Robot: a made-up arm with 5 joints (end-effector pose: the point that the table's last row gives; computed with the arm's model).
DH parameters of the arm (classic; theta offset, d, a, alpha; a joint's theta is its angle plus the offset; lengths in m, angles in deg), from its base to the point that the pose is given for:
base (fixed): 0 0.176 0 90
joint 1: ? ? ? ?
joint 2: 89.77 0 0.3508 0
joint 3: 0.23 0.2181 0.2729 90
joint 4: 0 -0.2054 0.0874 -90
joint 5: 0 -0.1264 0.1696 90
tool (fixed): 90 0.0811 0 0
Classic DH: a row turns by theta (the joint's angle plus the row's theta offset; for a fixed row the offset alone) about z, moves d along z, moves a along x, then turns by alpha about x.
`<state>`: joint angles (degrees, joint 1 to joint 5).
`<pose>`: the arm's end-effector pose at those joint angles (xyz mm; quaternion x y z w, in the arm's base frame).
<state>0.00 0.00 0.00 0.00 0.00</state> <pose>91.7 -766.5 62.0 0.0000 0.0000 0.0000 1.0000</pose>
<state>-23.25 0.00 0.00 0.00 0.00</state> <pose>39.3 -766.5 35.1 0.0000 0.2015 0.0000 0.9795</pose>
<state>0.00 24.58 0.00 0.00 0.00</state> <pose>91.7 -635.6 -293.2 0.2129 0.0000 0.0000 0.9771</pose>
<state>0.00 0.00 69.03 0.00 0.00</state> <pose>91.7 -310.2 -353.0 0.5666 0.0000 0.0000 0.8240</pose>
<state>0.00 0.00 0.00 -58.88 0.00</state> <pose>-67.2 -534.1 62.0 0.0000 0.0000 -0.4915 0.8709</pose>
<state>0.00 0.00 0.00 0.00 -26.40</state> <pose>91.7 -712.7 129.0 -0.2284 0.0000 0.0000 0.9736</pose>
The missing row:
joint 1: 90 -0.1142 0.0089 90
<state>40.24 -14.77 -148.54 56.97 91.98</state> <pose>-166.9 114.7 815.2 -0.3810 0.1090 -0.4498 0.8004</pose>
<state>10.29 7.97 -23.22 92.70 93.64</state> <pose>429.2 -711.2 -52.7 0.3967 0.5383 0.4582 0.5856</pose>
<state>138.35 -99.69 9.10 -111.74 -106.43</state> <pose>-573.4 110.7 -16.4 0.5690 0.1182 -0.8101 0.0771</pose>
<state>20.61 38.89 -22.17 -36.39 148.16</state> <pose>332.2 -233.9 -353.3 0.9495 -0.3024 0.0421 0.0721</pose>
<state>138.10 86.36 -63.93 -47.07 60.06</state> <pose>542.1 -109.7 712.2 0.5691 -0.6898 0.4293 0.1262</pose>
